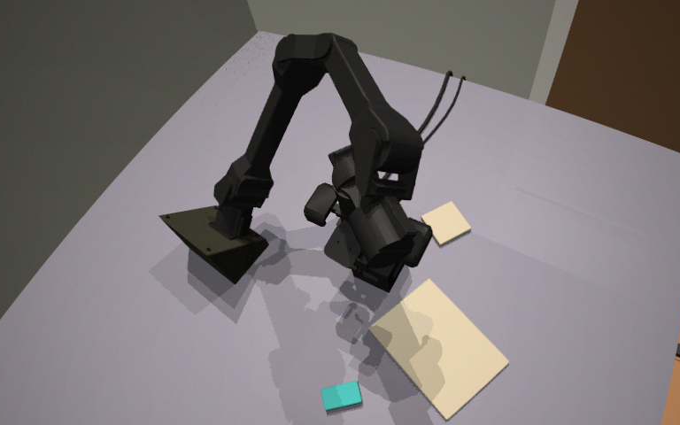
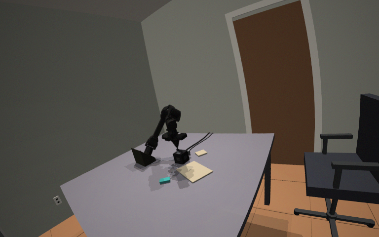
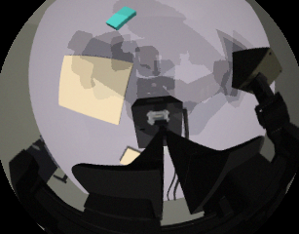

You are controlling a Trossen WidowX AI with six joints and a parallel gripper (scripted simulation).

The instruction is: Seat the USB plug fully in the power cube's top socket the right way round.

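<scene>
Right now the USB plug is 20 mm below my gripper tip. Round my gripper tip: small cream pad 160 mm to the left, 120 mm below, 60 mm ahead; then USB socket 50 mm below; then large cream sheet 170 mm ahead, 120 mm below, 60 mm to the right.
</scene>
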